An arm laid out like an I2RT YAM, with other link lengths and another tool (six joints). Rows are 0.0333 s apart.
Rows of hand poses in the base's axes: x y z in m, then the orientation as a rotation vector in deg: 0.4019, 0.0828, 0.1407, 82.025, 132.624, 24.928; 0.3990, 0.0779, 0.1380, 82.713, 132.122, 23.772; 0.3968, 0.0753, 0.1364, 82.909, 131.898, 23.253; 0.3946, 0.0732, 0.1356, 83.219, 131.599, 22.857; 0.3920, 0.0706, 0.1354, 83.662, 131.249, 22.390; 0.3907, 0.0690, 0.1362, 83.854, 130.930, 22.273; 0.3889, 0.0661, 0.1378, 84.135, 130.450, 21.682; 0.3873, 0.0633, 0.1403, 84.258, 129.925, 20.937
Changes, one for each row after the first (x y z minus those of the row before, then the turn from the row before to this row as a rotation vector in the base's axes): -0.0029, -0.0049, -0.0027, -0.638, 0.253, -0.777; -0.0022, -0.0026, -0.0016, -0.327, 0.063, -0.290; -0.0022, -0.0021, -0.0008, -0.224, 0.032, -0.365; -0.0026, -0.0026, -0.0002, -0.233, 0.079, -0.470; -0.0013, -0.0016, 0.0008, -0.092, -0.112, -0.270; -0.0018, -0.0029, 0.0016, -0.410, -0.056, -0.469; -0.0016, -0.0028, 0.0025, -0.584, -0.119, -0.434
